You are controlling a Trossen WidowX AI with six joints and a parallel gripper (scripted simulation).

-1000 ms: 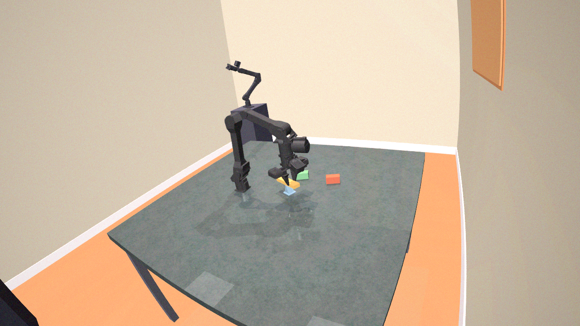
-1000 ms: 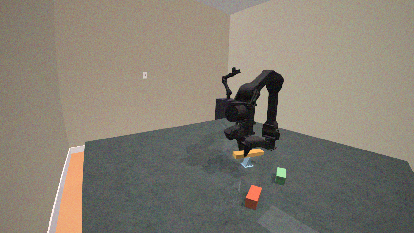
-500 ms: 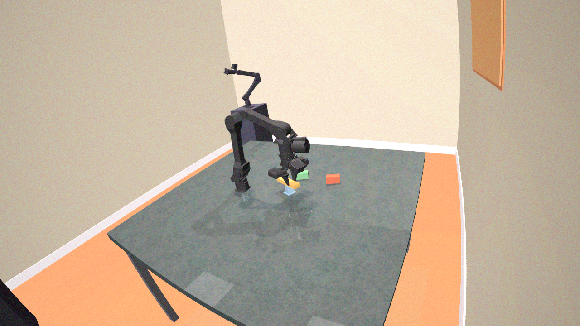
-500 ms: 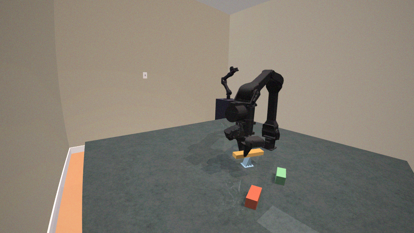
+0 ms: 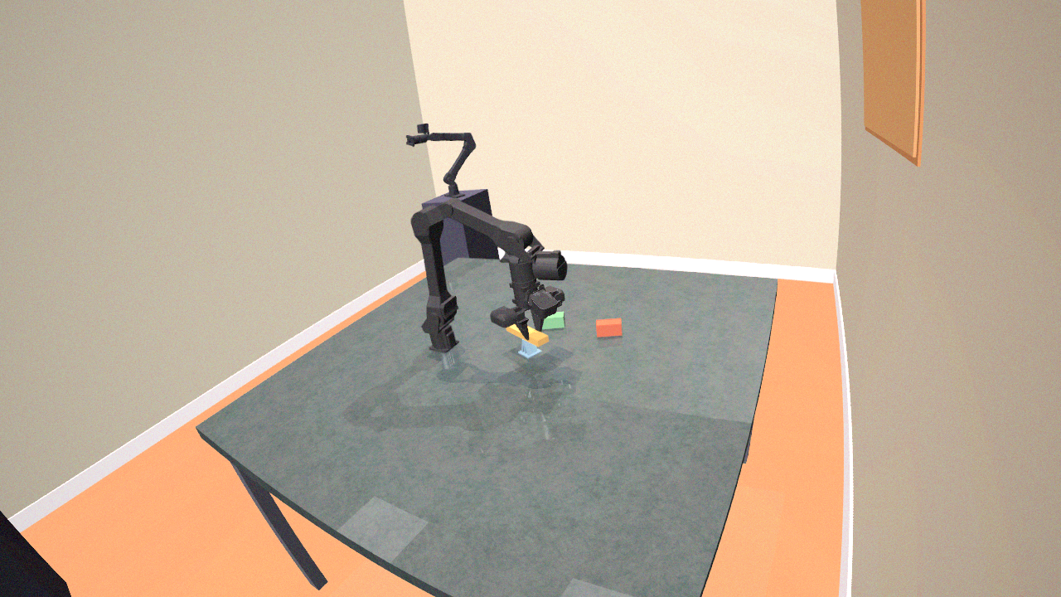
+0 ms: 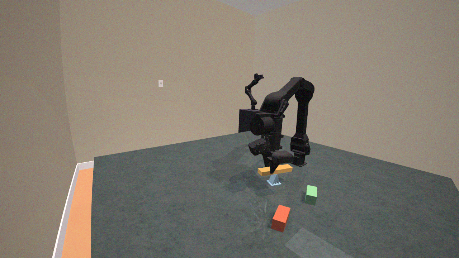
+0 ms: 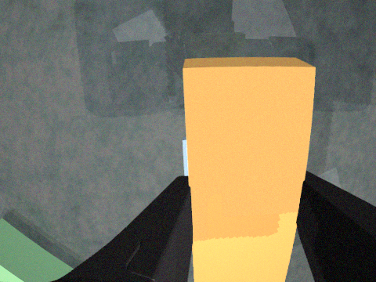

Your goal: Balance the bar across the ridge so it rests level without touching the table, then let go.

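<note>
Now: the bar 30 mm behind my gripper tip and 10 mm to the left of it. The rest, counted from my gripper tip: red block (160 mm to the left, 140 mm ahead, 40 mm below); then green block (160 mm to the left, 40 mm below, 40 mm behind).
</note>
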